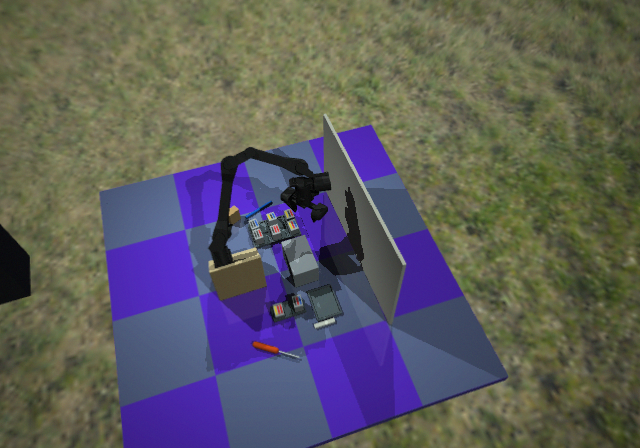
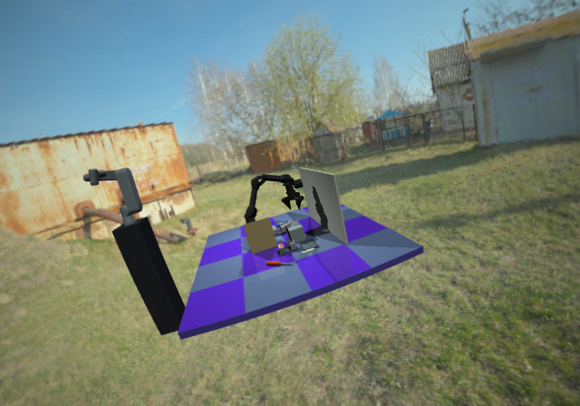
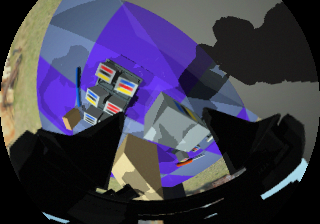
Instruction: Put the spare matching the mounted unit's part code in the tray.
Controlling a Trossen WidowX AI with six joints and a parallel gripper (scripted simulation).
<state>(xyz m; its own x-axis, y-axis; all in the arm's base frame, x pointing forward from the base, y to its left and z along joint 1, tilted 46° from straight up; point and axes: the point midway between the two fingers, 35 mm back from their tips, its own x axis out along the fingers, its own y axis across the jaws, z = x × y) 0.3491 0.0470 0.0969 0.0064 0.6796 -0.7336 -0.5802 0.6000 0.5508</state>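
My gripper tip is 130 mm to the right of the spare, 130 mm above it and 110 mm past it. From my gripper tip the other things lie so: tall dark panel 170 mm ahead, 110 mm to the right, 50 mm above; then grey box 120 mm below, 100 mm to the right, 60 mm behind; then flat grey tray 290 mm to the right, 170 mm below, 30 mm behind.
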